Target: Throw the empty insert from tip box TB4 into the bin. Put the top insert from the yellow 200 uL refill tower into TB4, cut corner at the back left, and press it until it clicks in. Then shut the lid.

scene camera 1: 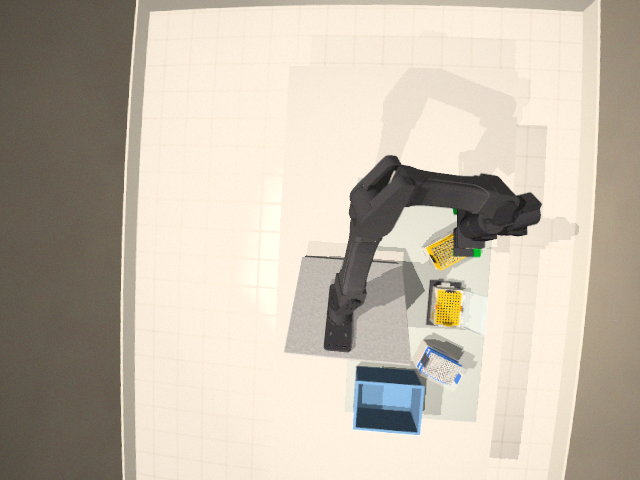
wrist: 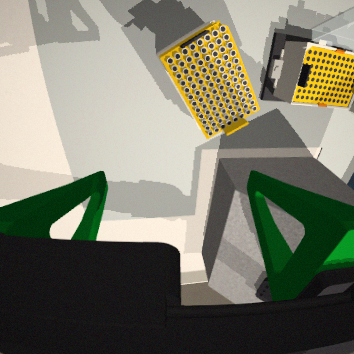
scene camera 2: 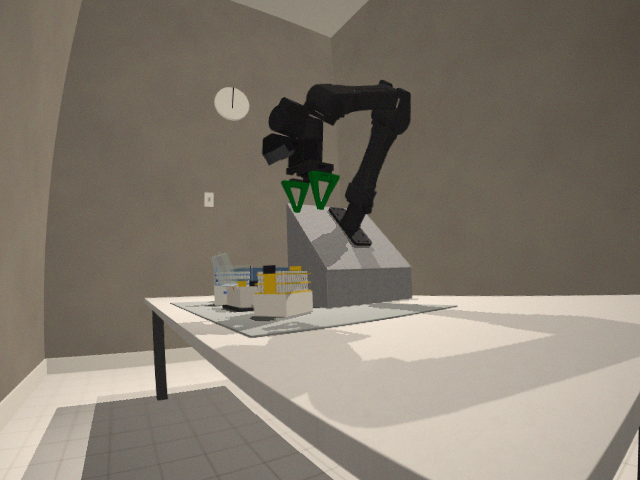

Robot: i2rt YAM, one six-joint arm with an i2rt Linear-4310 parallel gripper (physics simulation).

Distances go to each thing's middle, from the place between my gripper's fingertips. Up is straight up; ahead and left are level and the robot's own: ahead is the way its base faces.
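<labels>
Blue bin [scene camera 1: 386,400]: 130 mm behind my hand, 580 mm to the right of it and 160 mm below it. Blue-and-white tip box [scene camera 1: 432,362]: 160 mm below my hand, 440 mm to the right of it and 30 mm ahead of it.
</labels>
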